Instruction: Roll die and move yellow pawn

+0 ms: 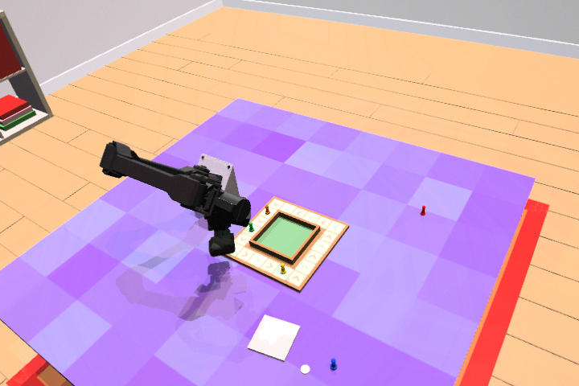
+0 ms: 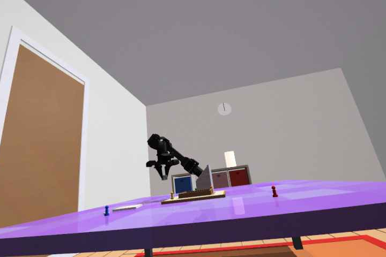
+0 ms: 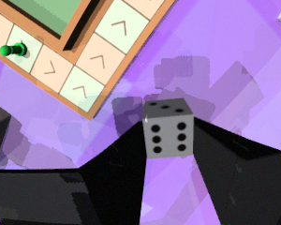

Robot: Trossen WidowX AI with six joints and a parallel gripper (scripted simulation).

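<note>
The yellow pawn lies 120 mm ahead of my gripper tip, 70 mm to the left of it and 90 mm below it. From my gripper tip the other things lie so: white card: 210 mm ahead, 120 mm to the right, 120 mm below; white die: right at my gripper tip; green pawn: 50 mm behind, 170 mm to the left, 90 mm below.
</note>
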